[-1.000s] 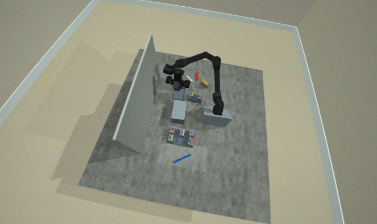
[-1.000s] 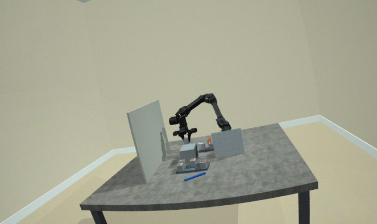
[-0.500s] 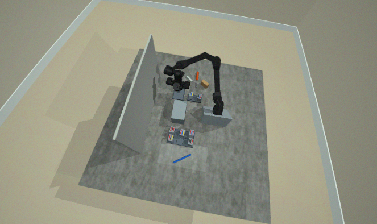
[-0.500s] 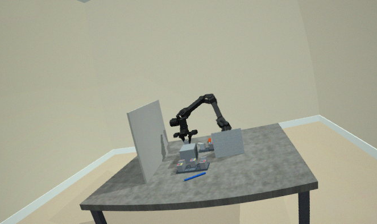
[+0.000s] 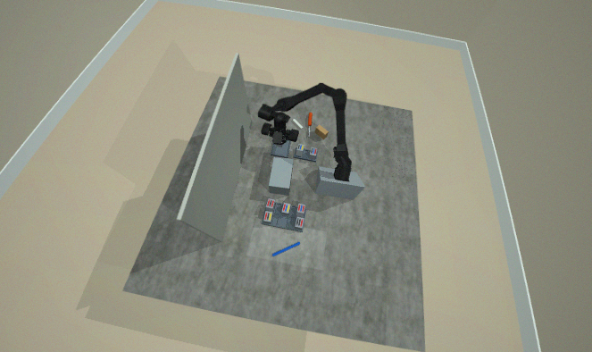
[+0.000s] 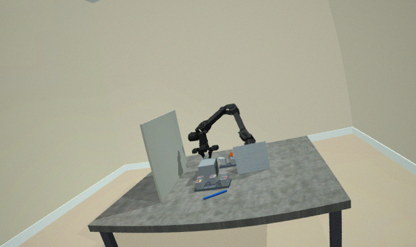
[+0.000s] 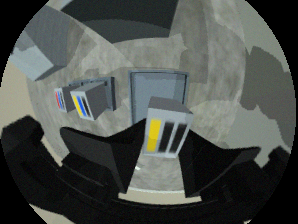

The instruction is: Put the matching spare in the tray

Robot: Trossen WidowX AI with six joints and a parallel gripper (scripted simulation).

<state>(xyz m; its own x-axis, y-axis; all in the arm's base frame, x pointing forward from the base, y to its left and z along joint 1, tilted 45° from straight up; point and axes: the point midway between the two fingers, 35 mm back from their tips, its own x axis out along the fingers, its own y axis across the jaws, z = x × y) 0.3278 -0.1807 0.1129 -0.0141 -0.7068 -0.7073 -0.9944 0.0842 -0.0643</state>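
The flat blue-grey tray is 5 cm below my gripper tip and 1 cm behind it. The rest, counted from my gripper tip: labelled block 19 cm behind, 3 cm to the left, 1 cm below; small brown box 22 cm behind, 12 cm to the right, 3 cm below; grey mounted unit 21 cm to the left, 4 cm behind.
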